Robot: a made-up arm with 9 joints. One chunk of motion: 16 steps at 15 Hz.
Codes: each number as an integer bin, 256 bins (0 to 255) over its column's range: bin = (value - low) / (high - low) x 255, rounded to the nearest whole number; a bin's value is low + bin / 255 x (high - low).
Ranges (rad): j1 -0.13..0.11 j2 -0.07..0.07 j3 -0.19..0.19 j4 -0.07..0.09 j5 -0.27..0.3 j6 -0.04..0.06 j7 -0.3..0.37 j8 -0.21..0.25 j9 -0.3..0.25
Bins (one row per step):
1: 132 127 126 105 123 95 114 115 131
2: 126 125 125 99 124 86 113 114 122
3: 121 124 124 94 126 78 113 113 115
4: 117 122 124 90 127 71 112 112 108
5: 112 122 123 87 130 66 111 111 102
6: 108 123 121 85 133 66 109 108 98
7: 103 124 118 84 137 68 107 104 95
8: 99 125 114 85 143 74 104 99 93
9: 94 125 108 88 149 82 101 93 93
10: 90 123 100 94 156 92 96 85 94
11: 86 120 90 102 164 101 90 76 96
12: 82 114 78 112 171 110 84 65 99
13: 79 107 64 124 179 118 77 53 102
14: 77 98 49 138 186 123 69 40 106
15: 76 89 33 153 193 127 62 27 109
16: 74 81 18 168 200 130 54 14 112
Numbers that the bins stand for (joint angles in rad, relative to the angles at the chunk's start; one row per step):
1: -0.0058 -0.0003 -0.0022 -0.0041 0.0049 -0.0027 -0.0005 -0.0025 -0.0175
2: -0.0114 -0.0014 -0.0037 -0.0079 0.0072 -0.0063 -0.0031 -0.0044 -0.0369
3: -0.0161 -0.0019 -0.0052 -0.0110 0.0116 -0.0094 -0.0031 -0.0062 -0.0520
4: -0.0199 -0.0030 -0.0052 -0.0135 0.0139 -0.0122 -0.0057 -0.0080 -0.0671
5: -0.0246 -0.0030 -0.0067 -0.0154 0.0206 -0.0141 -0.0084 -0.0098 -0.0800
6: -0.0284 -0.0025 -0.0097 -0.0167 0.0273 -0.0141 -0.0136 -0.0152 -0.0886
7: -0.0331 -0.0019 -0.0142 -0.0173 0.0362 -0.0133 -0.0189 -0.0224 -0.0951
8: -0.0368 -0.0014 -0.0201 -0.0167 0.0496 -0.0110 -0.0267 -0.0314 -0.0994
9: -0.0415 -0.0014 -0.0291 -0.0148 0.0631 -0.0078 -0.0346 -0.0422 -0.0994
10: -0.0453 -0.0025 -0.0410 -0.0110 0.0787 -0.0039 -0.0478 -0.0567 -0.0973
11: -0.0491 -0.0041 -0.0559 -0.0060 0.0966 -0.0004 -0.0635 -0.0729 -0.0929
12: -0.0528 -0.0074 -0.0738 0.0003 0.1122 0.0031 -0.0793 -0.0927 -0.0865
13: -0.0556 -0.0113 -0.0946 0.0078 0.1301 0.0063 -0.0977 -0.1144 -0.0800
14: -0.0575 -0.0162 -0.1170 0.0166 0.1458 0.0082 -0.1187 -0.1378 -0.0714
15: -0.0585 -0.0211 -0.1408 0.0260 0.1614 0.0098 -0.1371 -0.1613 -0.0649
16: -0.0604 -0.0255 -0.1632 0.0354 0.1771 0.0110 -0.1581 -0.1847 -0.0584

